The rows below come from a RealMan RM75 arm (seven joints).
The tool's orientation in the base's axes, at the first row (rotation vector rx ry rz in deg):
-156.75 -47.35 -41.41
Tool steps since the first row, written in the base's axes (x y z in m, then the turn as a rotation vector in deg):
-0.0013 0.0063 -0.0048 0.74 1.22 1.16
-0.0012 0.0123 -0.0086 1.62 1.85 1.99
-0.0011 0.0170 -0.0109 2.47 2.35 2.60
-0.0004 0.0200 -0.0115 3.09 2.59 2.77
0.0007 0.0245 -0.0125 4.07 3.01 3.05
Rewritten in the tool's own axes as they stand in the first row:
-0.0004 -0.0057 0.0056 1.69 -0.64 -0.32
0.0005 -0.0105 0.0108 3.05 -0.70 -0.49
0.0017 -0.0142 0.0143 4.20 -0.66 -0.52
0.0033 -0.0162 0.0161 4.85 -0.52 -0.35
0.0057 -0.0193 0.0188 5.90 -0.32 -0.07

